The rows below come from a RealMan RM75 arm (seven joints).
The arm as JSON. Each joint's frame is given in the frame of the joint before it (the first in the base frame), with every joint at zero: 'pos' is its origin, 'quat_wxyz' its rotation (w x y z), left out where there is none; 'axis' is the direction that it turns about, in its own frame. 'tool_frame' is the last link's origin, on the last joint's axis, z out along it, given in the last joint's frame.
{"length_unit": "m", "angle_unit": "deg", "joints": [
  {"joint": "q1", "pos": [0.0, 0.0, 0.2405], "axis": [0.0, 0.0, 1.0]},
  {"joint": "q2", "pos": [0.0, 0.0, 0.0], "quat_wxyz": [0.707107, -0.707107, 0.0, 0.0], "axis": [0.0, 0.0, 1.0]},
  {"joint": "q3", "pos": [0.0, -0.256, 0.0], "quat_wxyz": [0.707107, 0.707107, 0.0, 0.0], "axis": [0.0, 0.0, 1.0]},
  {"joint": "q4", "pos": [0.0, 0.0, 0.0], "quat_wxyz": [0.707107, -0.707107, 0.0, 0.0], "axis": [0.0, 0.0, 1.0]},
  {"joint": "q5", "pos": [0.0, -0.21, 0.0], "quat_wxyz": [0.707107, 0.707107, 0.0, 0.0], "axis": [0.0, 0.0, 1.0]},
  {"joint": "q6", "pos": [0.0, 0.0, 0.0], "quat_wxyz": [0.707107, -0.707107, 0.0, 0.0], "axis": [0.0, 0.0, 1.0]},
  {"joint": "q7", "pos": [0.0, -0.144, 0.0], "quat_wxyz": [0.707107, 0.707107, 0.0, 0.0], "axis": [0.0, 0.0, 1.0]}
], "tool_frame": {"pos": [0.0, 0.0, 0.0]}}
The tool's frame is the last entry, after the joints.
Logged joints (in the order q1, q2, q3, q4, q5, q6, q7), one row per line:
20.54 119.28 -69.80 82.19 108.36 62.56 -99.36
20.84 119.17 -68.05 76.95 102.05 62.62 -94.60
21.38 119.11 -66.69 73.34 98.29 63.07 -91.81
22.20 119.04 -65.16 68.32 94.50 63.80 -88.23
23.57 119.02 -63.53 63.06 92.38 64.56 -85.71
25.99 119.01 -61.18 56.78 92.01 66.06 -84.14
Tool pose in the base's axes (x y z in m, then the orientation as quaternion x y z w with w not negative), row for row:
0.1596 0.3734 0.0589 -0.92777 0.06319 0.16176 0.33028
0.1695 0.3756 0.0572 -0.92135 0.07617 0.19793 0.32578
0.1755 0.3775 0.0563 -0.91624 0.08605 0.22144 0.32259
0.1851 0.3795 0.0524 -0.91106 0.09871 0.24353 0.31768
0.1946 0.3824 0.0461 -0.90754 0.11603 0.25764 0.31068
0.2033 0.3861 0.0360 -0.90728 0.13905 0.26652 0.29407
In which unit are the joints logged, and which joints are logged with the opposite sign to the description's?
The joints are logged in degrees. Opposite sign: q4, q5, q6, q7.
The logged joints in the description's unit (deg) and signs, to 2 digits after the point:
20.54 119.28 -69.80 -82.19 -108.36 -62.56 99.36
20.84 119.17 -68.05 -76.95 -102.05 -62.62 94.60
21.38 119.11 -66.69 -73.34 -98.29 -63.07 91.81
22.20 119.04 -65.16 -68.32 -94.50 -63.80 88.23
23.57 119.02 -63.53 -63.06 -92.38 -64.56 85.71
25.99 119.01 -61.18 -56.78 -92.01 -66.06 84.14

